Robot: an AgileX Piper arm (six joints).
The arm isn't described. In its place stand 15 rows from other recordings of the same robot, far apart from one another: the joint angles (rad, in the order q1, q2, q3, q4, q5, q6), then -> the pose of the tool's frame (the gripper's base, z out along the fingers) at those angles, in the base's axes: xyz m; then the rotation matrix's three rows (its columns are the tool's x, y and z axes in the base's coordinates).
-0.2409, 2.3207, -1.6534, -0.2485, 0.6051, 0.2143 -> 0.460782, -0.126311, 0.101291; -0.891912, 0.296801, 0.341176; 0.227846, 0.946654, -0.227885; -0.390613, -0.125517, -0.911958
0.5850, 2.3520, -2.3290, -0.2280, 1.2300, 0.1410 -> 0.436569, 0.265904, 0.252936; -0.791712, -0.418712, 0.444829; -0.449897, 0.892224, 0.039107; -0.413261, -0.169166, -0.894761
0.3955, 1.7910, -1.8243, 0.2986, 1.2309, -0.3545 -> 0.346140, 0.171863, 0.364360; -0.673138, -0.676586, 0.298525; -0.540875, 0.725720, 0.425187; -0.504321, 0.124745, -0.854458
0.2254, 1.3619, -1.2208, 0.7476, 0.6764, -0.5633 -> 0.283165, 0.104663, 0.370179; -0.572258, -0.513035, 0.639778; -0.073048, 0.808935, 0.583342; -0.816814, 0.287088, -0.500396
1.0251, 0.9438, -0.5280, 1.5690, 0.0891, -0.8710 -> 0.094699, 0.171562, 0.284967; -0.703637, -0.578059, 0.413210; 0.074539, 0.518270, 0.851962; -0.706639, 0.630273, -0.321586
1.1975, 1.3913, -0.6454, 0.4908, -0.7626, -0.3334 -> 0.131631, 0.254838, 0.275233; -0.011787, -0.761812, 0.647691; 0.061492, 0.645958, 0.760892; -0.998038, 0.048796, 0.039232
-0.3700, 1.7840, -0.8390, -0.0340, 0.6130, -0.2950 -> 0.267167, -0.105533, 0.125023; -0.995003, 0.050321, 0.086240; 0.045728, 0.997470, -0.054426; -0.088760, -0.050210, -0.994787
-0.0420, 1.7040, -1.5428, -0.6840, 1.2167, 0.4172 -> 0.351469, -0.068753, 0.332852; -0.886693, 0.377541, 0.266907; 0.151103, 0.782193, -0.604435; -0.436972, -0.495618, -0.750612
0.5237, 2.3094, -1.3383, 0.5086, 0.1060, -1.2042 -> 0.383510, 0.226886, 0.050569; -0.212700, -0.862903, 0.458429; -0.863991, 0.385220, 0.324230; -0.456375, -0.327114, -0.827477
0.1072, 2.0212, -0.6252, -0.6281, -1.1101, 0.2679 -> 0.311117, 0.081654, 0.101937; -0.256018, -0.604671, 0.754206; -0.065498, 0.789267, 0.610547; -0.964450, 0.106912, -0.241671
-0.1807, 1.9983, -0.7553, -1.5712, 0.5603, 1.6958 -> 0.290891, -0.102305, 0.072840; -0.848042, 0.472130, 0.240663; 0.261887, 0.768194, -0.584204; -0.460696, -0.432403, -0.775105
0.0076, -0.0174, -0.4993, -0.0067, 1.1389, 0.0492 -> -0.010828, -0.000636, 0.270790; -0.509377, 0.021282, 0.860280; 0.042508, 0.999096, 0.000453; -0.859493, 0.036800, -0.509821
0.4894, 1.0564, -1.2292, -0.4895, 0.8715, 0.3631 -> 0.195228, 0.066882, 0.429226; -0.466168, -0.152582, 0.871439; -0.213677, 0.975272, 0.056458; -0.858504, -0.159888, -0.487244
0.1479, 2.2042, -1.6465, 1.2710, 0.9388, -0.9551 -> 0.454368, 0.138618, 0.189989; -0.818213, -0.490202, 0.300382; -0.036102, 0.565259, 0.824123; -0.573780, 0.663464, -0.480199
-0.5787, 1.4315, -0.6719, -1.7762, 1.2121, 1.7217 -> 0.159243, -0.203676, 0.262743; -0.500131, 0.848726, -0.171853; 0.147592, -0.112006, -0.982686; -0.853279, -0.516836, -0.069248
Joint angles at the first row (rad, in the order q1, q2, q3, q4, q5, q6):
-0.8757 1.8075 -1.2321 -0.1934 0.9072 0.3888
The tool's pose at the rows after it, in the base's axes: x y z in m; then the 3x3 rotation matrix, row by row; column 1 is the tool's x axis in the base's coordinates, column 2 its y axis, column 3 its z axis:
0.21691, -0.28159, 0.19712; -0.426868, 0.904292, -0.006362; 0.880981, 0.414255, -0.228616; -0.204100, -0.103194, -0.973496
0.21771, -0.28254, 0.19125; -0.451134, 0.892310, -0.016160; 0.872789, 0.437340, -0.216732; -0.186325, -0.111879, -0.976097
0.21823, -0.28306, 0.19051; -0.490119, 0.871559, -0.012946; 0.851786, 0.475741, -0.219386; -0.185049, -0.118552, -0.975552
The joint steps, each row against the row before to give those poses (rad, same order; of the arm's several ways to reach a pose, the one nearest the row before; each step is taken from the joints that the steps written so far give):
0.0000 0.0194 -0.0085 0.0000 -0.0007 -0.0271
0.0000 0.0165 0.0000 0.0000 -0.0007 -0.0248
0.0000 0.0023 0.0000 0.0000 -0.0065 -0.0438

